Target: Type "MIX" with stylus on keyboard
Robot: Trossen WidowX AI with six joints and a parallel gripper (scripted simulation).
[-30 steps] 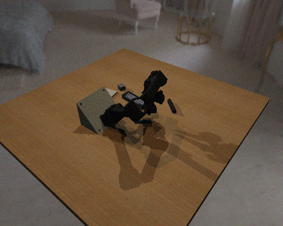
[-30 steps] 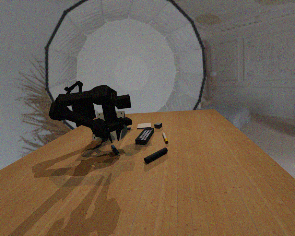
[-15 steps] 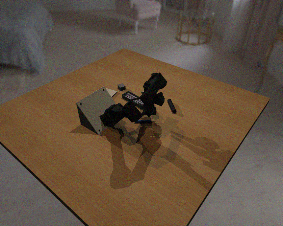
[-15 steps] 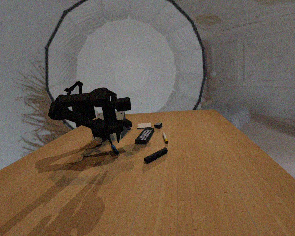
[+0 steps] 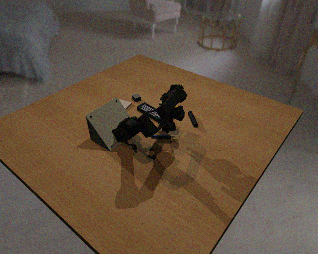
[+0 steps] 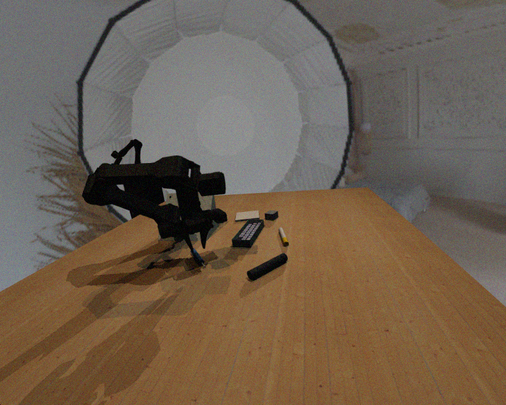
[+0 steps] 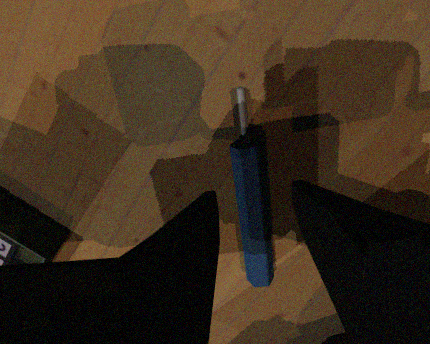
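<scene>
Now: the blue stylus 4 cm below my gripper tip. From my gripper tip the other things lie so: yellow marker 22 cm ahead, 17 cm to the left, 4 cm below; pale flat pad 40 cm to the left, 4 cm below, 3 cm ahead; grey cube 37 cm to the left, 14 cm ahead, 3 cm below.
</scene>
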